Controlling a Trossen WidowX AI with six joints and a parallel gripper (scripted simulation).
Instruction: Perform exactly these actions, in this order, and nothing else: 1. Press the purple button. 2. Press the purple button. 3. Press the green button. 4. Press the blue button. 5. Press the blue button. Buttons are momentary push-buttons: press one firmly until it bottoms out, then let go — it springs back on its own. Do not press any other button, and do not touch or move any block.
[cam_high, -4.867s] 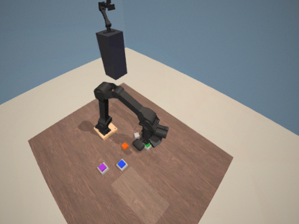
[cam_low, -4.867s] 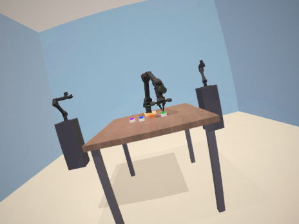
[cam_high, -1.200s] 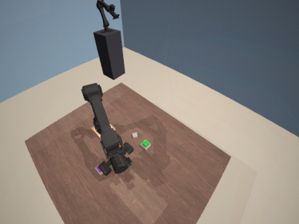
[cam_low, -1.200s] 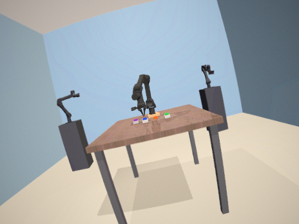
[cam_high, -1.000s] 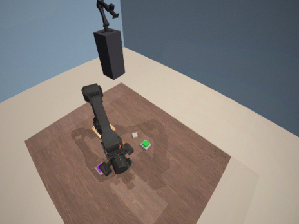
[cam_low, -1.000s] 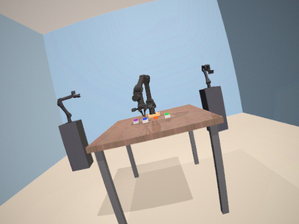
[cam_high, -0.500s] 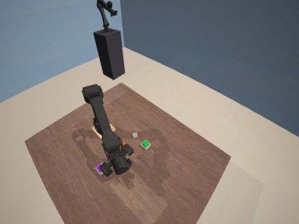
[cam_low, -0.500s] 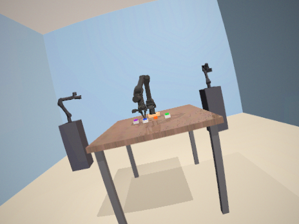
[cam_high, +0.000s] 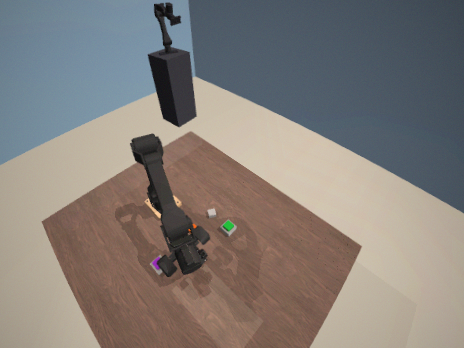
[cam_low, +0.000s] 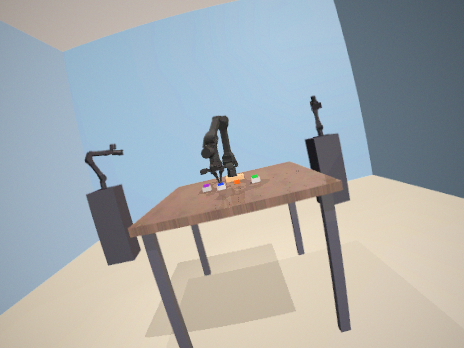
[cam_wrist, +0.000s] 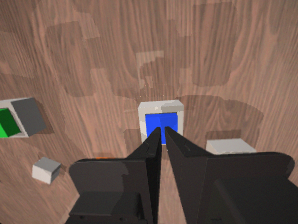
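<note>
Right now the blue button is right at my gripper tip. Also, from my gripper tip: orange block 70 mm behind, 100 mm to the left, 20 mm below; purple button 70 mm behind, 80 mm to the right; green button 30 mm ahead, 200 mm to the left.
</note>
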